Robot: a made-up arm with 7 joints. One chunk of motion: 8 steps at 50 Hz.
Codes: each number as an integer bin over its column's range. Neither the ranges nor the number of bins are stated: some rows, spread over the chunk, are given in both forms.
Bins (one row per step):
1: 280 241 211 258 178 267 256
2: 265 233 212 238 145 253 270
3: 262 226 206 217 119 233 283
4: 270 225 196 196 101 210 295
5: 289 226 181 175 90 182 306
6: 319 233 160 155 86 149 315
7: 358 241 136 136 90 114 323
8: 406 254 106 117 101 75 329
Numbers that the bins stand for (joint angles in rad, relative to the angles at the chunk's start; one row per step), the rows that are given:
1: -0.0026 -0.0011 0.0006 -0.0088 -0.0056 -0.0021 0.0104
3: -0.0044 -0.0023 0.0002 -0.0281 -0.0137 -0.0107 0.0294
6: 0.0012 -0.0018 -0.0043 -0.0572 -0.0182 -0.0321 0.0519
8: 0.0097 -0.0001 -0.0096 -0.0750 -0.0162 -0.0509 0.0618
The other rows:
2: -0.0041 -0.0018 0.0007 -0.0182 -0.0101 -0.0056 0.0202
4: -0.0036 -0.0024 -0.0008 -0.0379 -0.0162 -0.0166 0.0378
5: -0.0017 -0.0023 -0.0023 -0.0478 -0.0177 -0.0237 0.0456
7: 0.0050 -0.0011 -0.0067 -0.0661 -0.0177 -0.0410 0.0576

